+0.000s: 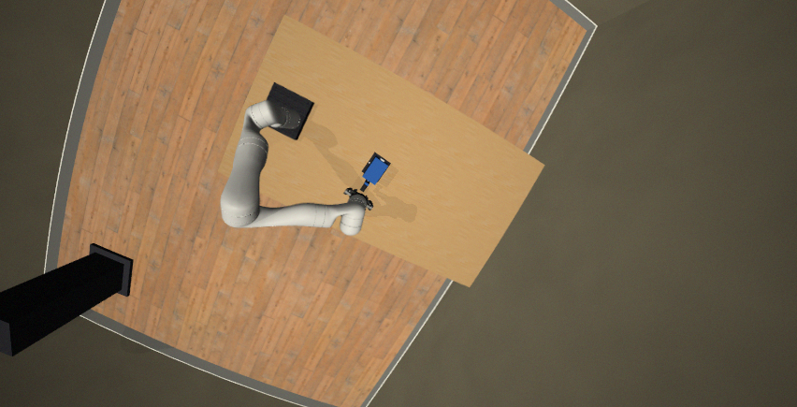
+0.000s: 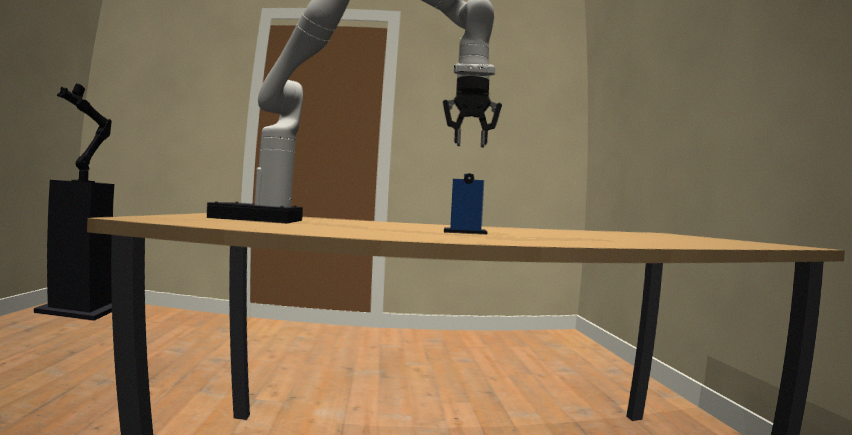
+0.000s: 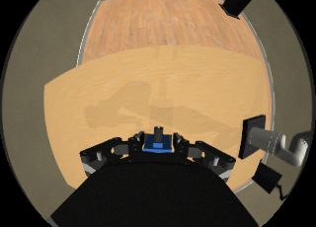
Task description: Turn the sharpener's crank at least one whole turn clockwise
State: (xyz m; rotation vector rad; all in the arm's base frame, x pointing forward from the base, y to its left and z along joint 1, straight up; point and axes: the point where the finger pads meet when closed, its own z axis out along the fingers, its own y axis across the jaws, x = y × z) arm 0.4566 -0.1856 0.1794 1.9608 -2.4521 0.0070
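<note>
Right now my hand is 90 mm above the dark crank knob and 20 mm to the right of it.
</note>
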